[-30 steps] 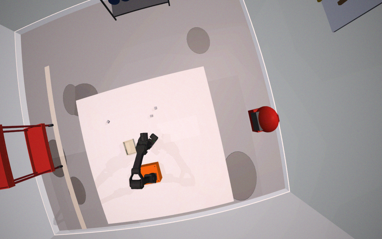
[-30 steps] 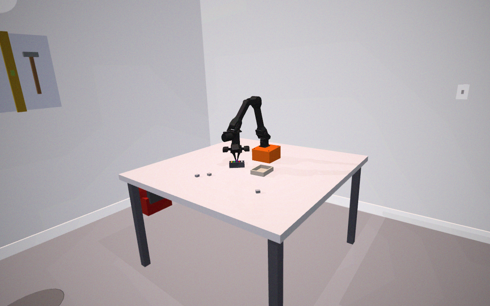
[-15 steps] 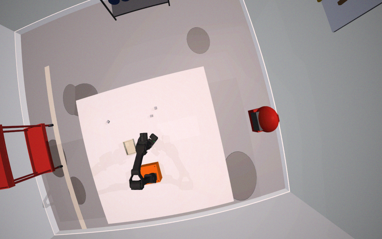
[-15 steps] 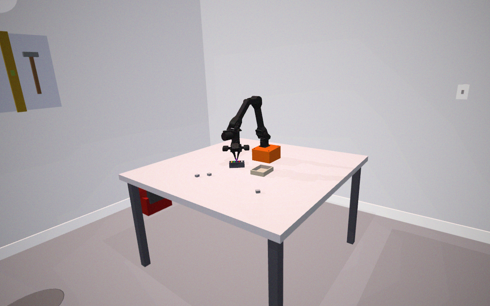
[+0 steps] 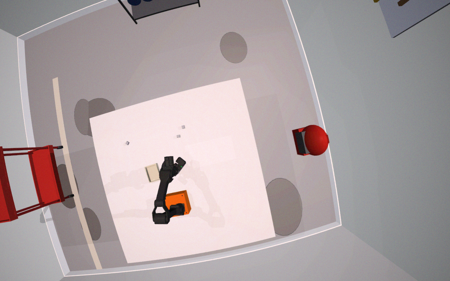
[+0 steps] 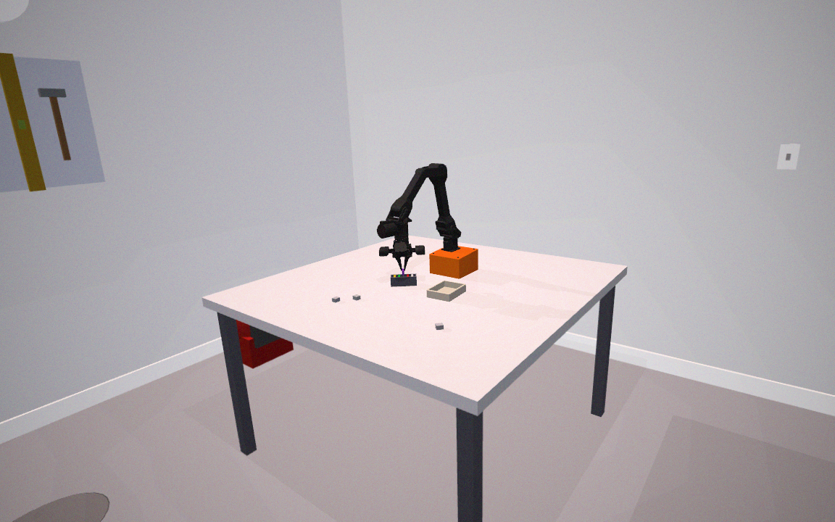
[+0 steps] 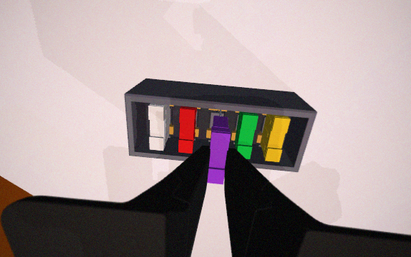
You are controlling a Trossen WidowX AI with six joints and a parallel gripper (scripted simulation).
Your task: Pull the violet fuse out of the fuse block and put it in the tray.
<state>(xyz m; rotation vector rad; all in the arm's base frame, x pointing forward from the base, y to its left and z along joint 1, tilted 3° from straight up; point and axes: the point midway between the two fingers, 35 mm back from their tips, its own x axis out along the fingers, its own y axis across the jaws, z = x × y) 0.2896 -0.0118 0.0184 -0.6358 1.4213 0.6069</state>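
Now: the tray 3 cm behind my gripper tip, 22 cm to the left of it and 6 cm below it. The rest, counted from my gripper tip: violet fuse (1 cm below).
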